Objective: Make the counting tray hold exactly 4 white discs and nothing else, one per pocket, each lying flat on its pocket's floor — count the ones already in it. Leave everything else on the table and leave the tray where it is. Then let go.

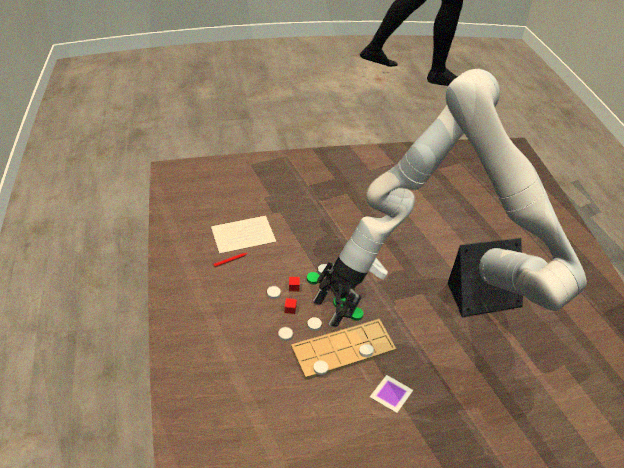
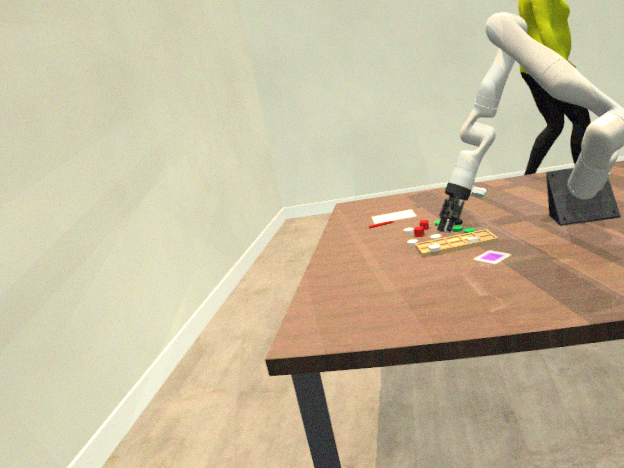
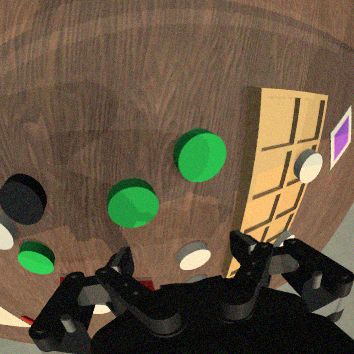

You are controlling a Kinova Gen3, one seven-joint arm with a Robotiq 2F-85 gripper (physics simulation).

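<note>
The tan counting tray (image 1: pixel 349 344) (image 3: pixel 276 116) has two white discs at its front row: one (image 1: pixel 320 367) (image 2: pixel 434 248) near the left end, the other (image 1: pixel 366 349) (image 2: pixel 472 239) (image 3: pixel 308 166) toward the right. I cannot tell whether they touch the pocket floors. Loose white discs lie on the table: one (image 1: pixel 314 323) (image 3: pixel 194 255) behind the tray, one (image 1: pixel 285 332) (image 2: pixel 412 242) at its left, one (image 1: pixel 273 291) farther back, one (image 1: pixel 323 268) (image 3: pixel 5 236) partly hidden by the gripper. My gripper (image 1: pixel 326 311) (image 2: pixel 445 229) (image 3: pixel 181 250) is open and empty, above the table behind the tray.
Green discs (image 1: pixel 357 313) (image 1: pixel 313 277) (image 3: pixel 133 203), a black disc (image 3: pixel 23 199) and red cubes (image 1: pixel 294 283) (image 1: pixel 290 306) lie behind the tray. A purple-centred card (image 1: pixel 391 393) lies in front. Paper (image 1: pixel 243 234) and a red pen (image 1: pixel 230 259) lie at the back left.
</note>
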